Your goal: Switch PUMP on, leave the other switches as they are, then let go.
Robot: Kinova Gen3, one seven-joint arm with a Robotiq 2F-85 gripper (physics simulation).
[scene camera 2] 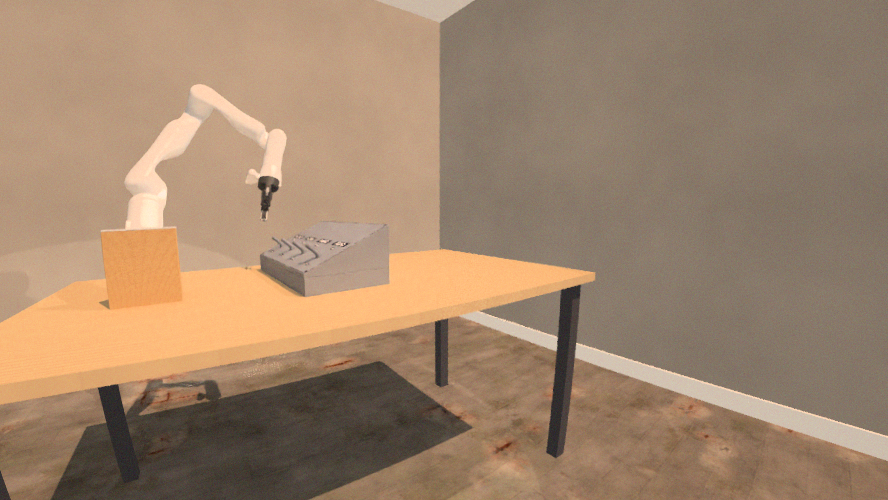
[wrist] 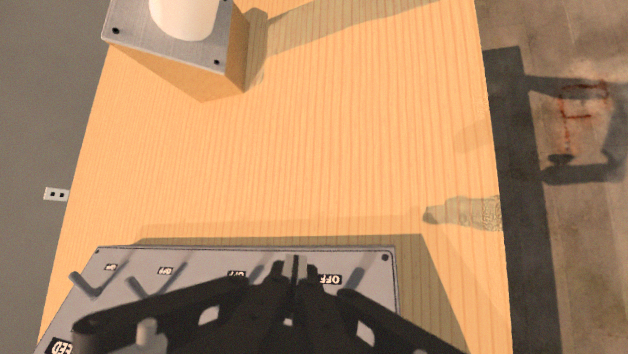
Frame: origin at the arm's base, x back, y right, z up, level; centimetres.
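Seen in the pictures: gripper, fingertip midpoint: [scene camera 2: 263,220] [wrist: 294,268]; arm's base, origin of the base link: [scene camera 2: 144,254] [wrist: 183,15].
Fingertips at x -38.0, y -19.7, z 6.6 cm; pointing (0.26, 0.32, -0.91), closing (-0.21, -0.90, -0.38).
Note:
Pixels of each thing's top centre, then the offset from my fingertips to it. "pt": a spot on its surface instead. Level surfaces: height alone.
- PUMP lever, middle of its top: [scene camera 2: 277,235] dx -4.6, dy +0.9, dz -5.5 cm
- OFF label, surface spot: [wrist: 330,279] pt dx -2.6, dy +0.7, dz -11.0 cm
- FEED lever, middle of its top: [wrist: 66,286] dx -2.1, dy +36.8, dz -5.5 cm
- DRIVE lever, middle of its top: [wrist: 123,294] dx -2.9, dy +24.9, dz -5.5 cm
- wooden table, its level: dz -18.4 cm
The grey sloped switch console [scene camera 2: 347,267] [wrist: 190,257] stands on the table. In the scene view the PUMP lever [scene camera 2: 277,240] is the farthest of the row and leans toward the console's low edge, like the others. In the wrist view the gripper covers the PUMP and VENT levers; the OFF label [wrist: 330,279] of PUMP shows right of the fingertips. The FEED lever [wrist: 84,285] and DRIVE lever [wrist: 137,287] lean toward their OFF labels. My gripper [scene camera 2: 264,218] [wrist: 294,268] is shut and empty, above the low edge at the PUMP end, apart from the levers.
The wooden table [scene camera 2: 472,267] [wrist: 325,150] carries a block [scene camera 2: 142,267] [wrist: 165,47] with the white arm's base on it, on the low-edge side of the console. The table's long edge lies beyond the console's PUMP end.

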